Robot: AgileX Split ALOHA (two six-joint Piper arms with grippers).
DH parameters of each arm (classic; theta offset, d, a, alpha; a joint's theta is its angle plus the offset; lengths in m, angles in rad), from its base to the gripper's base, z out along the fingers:
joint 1: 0 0.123 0 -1.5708
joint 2: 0.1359 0 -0.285 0
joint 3: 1.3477 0 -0.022 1.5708
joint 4: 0 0.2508 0 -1.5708
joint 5: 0 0 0.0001 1.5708
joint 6: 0 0.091 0 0
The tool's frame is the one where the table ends.
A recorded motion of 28 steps. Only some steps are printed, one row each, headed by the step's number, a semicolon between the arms.
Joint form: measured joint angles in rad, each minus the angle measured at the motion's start. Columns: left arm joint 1, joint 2, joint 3, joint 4, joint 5, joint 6; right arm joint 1, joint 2, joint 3, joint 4, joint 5, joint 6.
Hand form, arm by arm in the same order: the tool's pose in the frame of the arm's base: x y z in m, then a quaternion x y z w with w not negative. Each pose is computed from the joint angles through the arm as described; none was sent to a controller.
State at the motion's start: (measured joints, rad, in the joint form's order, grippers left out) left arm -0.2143 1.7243 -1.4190 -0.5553 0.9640 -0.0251; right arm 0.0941 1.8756 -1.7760 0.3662 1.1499 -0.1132
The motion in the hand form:
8: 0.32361 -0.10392 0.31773 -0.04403 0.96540 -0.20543 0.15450; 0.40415 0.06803 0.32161 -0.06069 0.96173 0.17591 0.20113
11: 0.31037 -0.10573 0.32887 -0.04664 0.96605 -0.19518 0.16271; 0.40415 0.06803 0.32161 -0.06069 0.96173 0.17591 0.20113
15: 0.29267 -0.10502 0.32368 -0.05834 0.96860 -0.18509 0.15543; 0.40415 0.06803 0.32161 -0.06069 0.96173 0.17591 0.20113
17: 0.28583 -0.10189 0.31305 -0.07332 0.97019 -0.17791 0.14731; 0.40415 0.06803 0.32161 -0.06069 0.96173 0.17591 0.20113
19: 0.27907 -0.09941 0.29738 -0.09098 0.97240 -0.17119 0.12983; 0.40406 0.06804 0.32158 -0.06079 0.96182 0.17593 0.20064
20: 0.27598 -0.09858 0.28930 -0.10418 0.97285 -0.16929 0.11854; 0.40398 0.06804 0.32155 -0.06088 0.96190 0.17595 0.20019
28: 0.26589 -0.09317 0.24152 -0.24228 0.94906 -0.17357 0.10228; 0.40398 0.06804 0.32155 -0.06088 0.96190 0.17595 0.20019
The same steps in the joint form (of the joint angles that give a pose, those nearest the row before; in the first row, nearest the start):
8: -0.0158 -0.1087 0.0044 0.2027 0.0931 -0.1840; 0.0000 0.0000 0.0000 0.0000 0.0000 0.0000
11: -0.0399 -0.1566 0.0153 0.2467 0.1077 -0.2353; 0.0000 0.0000 0.0000 0.0000 0.0000 0.0000
15: -0.0598 -0.2126 0.0942 0.2762 0.0962 -0.2831; 0.0000 0.0000 0.0000 0.0000 0.0000 0.0000
17: -0.0599 -0.2328 0.1545 0.2885 0.0732 -0.3096; 0.0000 0.0000 0.0000 0.0000 0.0000 0.0000
19: -0.0599 -0.2439 0.2236 0.2921 0.0504 -0.3367; 0.0000 0.0000 0.0000 0.0000 0.0010 0.0000
20: -0.0600 -0.2460 0.2556 0.2901 0.0409 -0.3580; 0.0000 0.0000 0.0000 0.0000 0.0019 0.0000
28: -0.0599 -0.2467 0.4503 0.2840 -0.1542 -0.5950; 0.0000 0.0000 0.0000 0.0000 0.0019 0.0000

